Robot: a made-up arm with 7 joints.
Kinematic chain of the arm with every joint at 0, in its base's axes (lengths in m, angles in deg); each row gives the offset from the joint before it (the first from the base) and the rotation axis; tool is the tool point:
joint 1: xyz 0 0 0.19 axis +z
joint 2: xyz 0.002 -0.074 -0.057 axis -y
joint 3: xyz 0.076 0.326 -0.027 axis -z
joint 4: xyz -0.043 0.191 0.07 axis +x
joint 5: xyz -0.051 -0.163 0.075 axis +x
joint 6: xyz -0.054 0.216 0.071 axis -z
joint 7: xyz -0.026 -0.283 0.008 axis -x
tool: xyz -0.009 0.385 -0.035
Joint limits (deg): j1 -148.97..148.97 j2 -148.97..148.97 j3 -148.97..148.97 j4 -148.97..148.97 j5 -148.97..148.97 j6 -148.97..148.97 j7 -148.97..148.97
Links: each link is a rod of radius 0.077 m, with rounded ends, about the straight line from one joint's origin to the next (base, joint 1, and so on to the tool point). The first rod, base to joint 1, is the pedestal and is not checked.
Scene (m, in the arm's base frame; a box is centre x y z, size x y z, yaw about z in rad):
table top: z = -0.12
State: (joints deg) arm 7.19 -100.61 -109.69 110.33 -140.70 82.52 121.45
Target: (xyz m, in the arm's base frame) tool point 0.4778 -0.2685 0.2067
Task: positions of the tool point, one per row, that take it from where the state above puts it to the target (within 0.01 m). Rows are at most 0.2 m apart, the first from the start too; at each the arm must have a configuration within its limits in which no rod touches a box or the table.
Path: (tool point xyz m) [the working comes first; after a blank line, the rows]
Joints at the target: 82.97 -107.03 -95.54 113.42 -142.09 68.34 148.97
Straight joint move there: clear.

1: -0.2234 -0.5731 0.1361
2: -0.0553 -0.6026 0.1514
3: 0.1128 -0.5824 0.1663
4: 0.2662 -0.5149 0.1807
5: 0.3914 -0.4069 0.1941
6: 0.4778 -0.2685 0.2066

